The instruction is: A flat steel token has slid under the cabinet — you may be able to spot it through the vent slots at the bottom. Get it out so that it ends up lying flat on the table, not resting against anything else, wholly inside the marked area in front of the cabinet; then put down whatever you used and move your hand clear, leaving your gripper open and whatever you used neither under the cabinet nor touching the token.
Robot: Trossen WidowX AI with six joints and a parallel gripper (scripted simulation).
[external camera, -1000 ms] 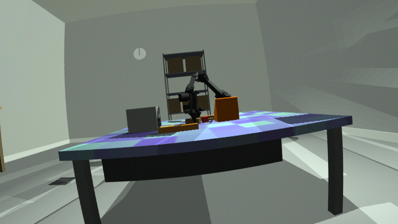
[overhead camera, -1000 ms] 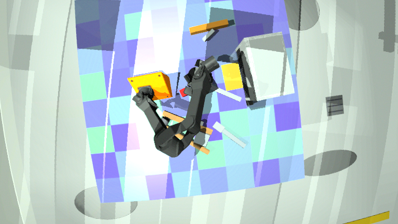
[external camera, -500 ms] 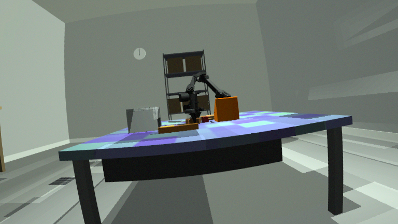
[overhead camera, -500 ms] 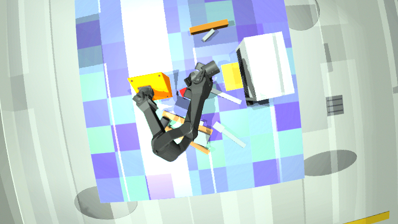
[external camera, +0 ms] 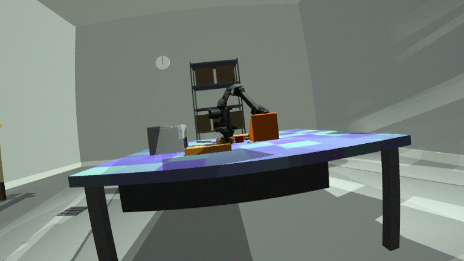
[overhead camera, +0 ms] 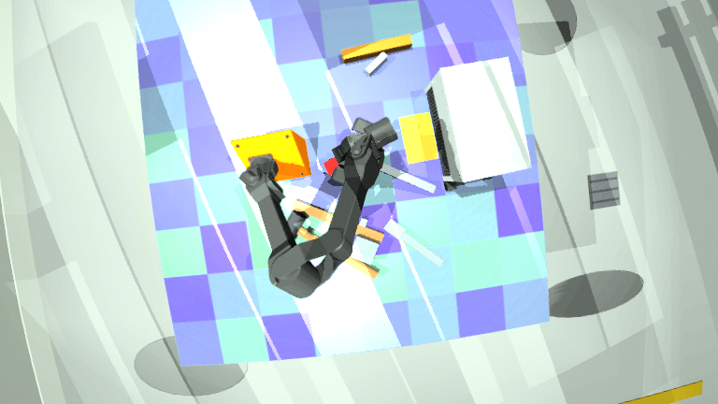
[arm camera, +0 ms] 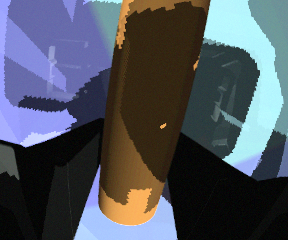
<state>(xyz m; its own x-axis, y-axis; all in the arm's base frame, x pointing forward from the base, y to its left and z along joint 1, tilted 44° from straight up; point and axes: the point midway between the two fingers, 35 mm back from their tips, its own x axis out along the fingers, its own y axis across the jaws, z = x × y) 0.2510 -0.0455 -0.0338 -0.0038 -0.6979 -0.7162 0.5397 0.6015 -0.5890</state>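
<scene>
The flat wooden stick is 20 cm to the right of my gripper tip and 9 cm behind it. From my gripper tip the other things lie so: grey flat tool: 29 cm to the right, 12 cm ahead; red cube: 7 cm behind, 2 cm to the right, 1 cm above; small white block: 27 cm to the left, 12 cm ahead.
</scene>
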